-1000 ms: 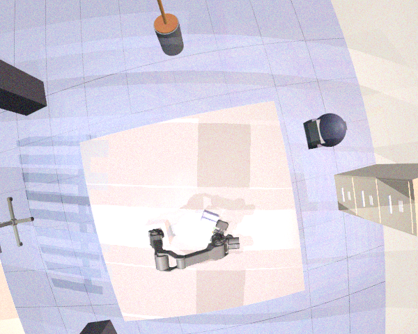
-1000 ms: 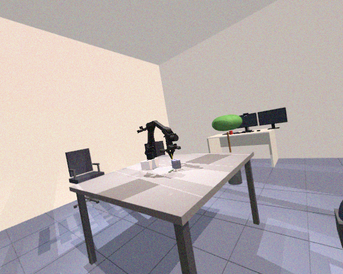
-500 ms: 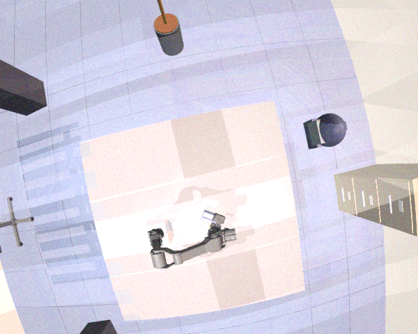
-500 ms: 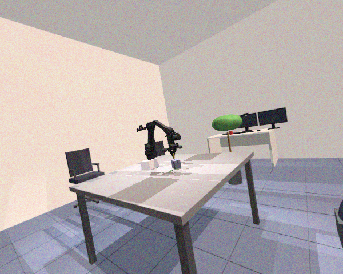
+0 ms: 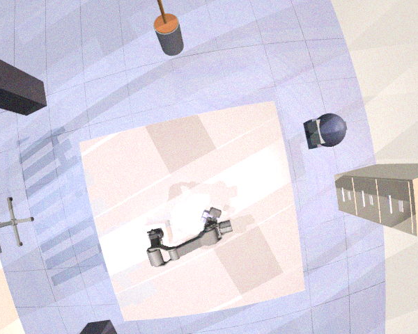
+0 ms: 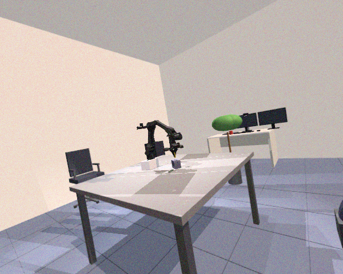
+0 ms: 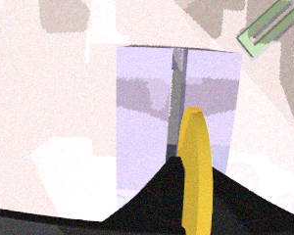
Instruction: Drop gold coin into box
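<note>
My gripper tip is now 2 cm below the gold coin.
</note>
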